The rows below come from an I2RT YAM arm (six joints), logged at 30 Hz.
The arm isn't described. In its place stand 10 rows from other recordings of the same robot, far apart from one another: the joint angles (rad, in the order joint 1, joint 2, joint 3, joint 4, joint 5, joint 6), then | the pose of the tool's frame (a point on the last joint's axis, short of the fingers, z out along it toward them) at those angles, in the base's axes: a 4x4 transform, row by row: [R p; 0 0 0 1], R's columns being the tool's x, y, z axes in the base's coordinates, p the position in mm.
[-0.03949 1.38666 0.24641 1.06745 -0.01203 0.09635] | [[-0.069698 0.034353 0.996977 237.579], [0.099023 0.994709 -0.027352 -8.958], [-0.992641 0.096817 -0.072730 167.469], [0 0 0 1]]
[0.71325 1.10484 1.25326 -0.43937 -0.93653 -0.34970] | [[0.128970 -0.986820 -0.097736 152.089], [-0.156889 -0.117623 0.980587 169.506], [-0.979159 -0.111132 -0.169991 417.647], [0 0 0 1]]
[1.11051 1.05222 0.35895 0.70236 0.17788 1.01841] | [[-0.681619 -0.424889 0.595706 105.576], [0.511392 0.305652 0.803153 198.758], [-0.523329 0.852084 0.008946 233.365], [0 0 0 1]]
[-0.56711 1.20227 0.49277 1.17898 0.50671 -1.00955] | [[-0.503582 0.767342 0.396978 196.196], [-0.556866 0.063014 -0.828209 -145.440], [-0.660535 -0.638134 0.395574 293.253], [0 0 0 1]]
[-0.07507 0.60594 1.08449 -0.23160 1.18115 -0.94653] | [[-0.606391 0.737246 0.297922 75.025], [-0.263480 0.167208 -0.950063 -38.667], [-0.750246 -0.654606 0.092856 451.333], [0 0 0 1]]
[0.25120 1.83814 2.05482 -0.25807 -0.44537 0.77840] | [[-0.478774 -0.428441 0.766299 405.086], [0.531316 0.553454 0.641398 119.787], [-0.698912 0.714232 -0.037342 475.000], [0 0 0 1]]
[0.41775 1.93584 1.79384 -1.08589 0.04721 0.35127] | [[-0.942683 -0.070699 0.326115 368.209], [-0.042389 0.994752 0.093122 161.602], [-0.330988 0.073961 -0.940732 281.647], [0 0 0 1]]
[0.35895 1.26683 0.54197 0.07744 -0.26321 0.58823] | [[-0.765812 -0.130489 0.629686 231.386], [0.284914 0.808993 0.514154 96.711], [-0.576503 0.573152 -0.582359 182.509], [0 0 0 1]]
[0.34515 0.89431 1.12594 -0.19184 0.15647 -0.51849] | [[0.125521 -0.144461 0.981517 179.242], [-0.475063 0.859787 0.187298 58.550], [-0.870953 -0.489793 0.039294 438.346], [0 0 0 1]]
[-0.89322 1.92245 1.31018 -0.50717 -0.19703 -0.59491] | [[-0.865392 0.272273 0.420671 252.066], [0.198803 0.957159 -0.210534 -302.141], [-0.459972 -0.098563 -0.882446 171.635], [0 0 0 1]]
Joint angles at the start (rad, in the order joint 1, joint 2, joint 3, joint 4, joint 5, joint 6):
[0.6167, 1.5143, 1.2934, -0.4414, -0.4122, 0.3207]
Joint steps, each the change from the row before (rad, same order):
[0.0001, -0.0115, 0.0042, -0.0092, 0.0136, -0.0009]
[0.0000, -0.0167, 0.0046, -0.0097, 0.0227, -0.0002]
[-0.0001, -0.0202, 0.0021, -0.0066, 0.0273, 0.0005]
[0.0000, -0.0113, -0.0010, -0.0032, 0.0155, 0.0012]
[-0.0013, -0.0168, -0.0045, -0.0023, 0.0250, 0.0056]
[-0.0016, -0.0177, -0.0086, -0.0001, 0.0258, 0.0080]
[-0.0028, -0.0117, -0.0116, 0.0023, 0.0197, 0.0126]
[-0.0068, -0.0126, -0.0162, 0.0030, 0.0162, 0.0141]
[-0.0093, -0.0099, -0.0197, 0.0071, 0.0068, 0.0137]
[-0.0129, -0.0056, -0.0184, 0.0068, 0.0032, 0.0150]
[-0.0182, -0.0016, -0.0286, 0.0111, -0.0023, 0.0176]
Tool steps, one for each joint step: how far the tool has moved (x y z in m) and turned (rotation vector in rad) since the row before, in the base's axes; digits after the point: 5 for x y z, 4 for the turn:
[-0.00185, -0.00182, 0.00420, -0.0034, -0.0108, -0.0101]
[-0.00254, -0.00272, 0.00583, -0.0046, -0.0176, -0.0180]
[-0.00305, -0.00332, 0.00626, -0.0040, -0.0218, -0.0223]
[-0.00181, -0.00192, 0.00277, -0.0028, -0.0102, -0.0132]
[-0.00239, -0.00325, 0.00325, -0.0035, -0.0126, -0.0248]
[-0.00253, -0.00349, 0.00227, -0.0030, -0.0103, -0.0272]
[-0.00133, -0.00285, -0.00035, -0.0015, 0.0002, -0.0259]
[-0.00095, -0.00396, -0.00160, -0.0006, 0.0046, -0.0279]
[-0.00017, -0.00393, -0.00320, 0.0025, 0.0090, -0.0224]
[0.00112, -0.00421, -0.00404, 0.0032, 0.0136, -0.0238]
[0.00235, -0.00511, -0.00827, 0.0020, 0.0251, -0.0262]

